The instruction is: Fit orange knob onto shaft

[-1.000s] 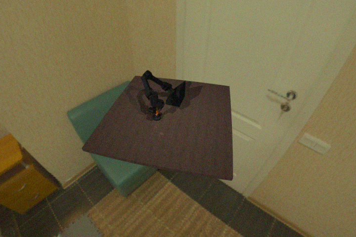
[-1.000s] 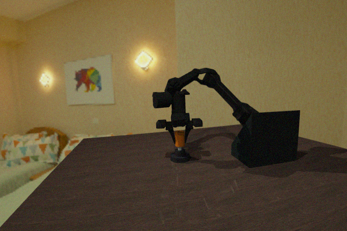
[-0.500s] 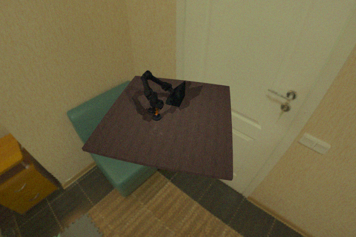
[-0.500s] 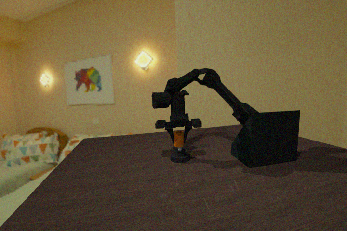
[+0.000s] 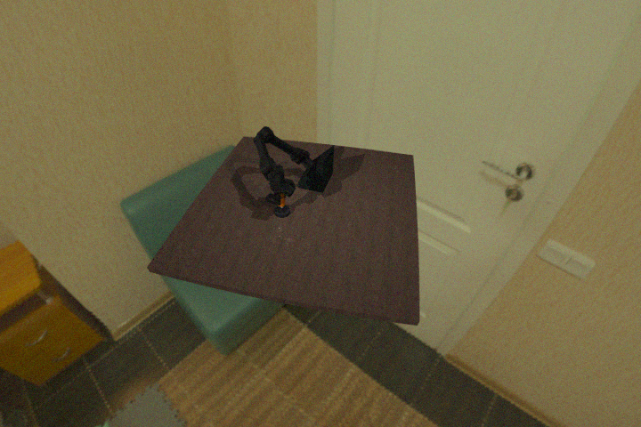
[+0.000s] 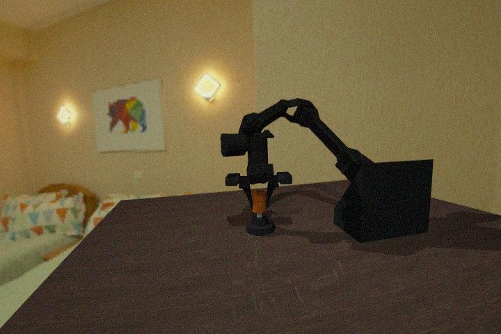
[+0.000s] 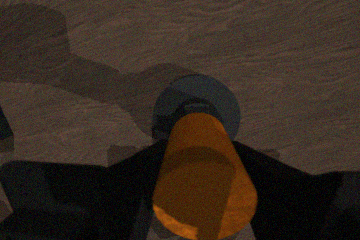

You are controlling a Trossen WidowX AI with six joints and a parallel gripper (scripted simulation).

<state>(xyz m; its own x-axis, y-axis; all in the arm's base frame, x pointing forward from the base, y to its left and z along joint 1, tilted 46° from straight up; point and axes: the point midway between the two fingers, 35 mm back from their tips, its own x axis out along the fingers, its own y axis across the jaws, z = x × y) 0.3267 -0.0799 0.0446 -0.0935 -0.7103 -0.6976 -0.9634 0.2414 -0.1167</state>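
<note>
Now: the round pedestal 40 mm below my gripper tip. Round my gripper tip: orange knob (30 mm above).
</note>
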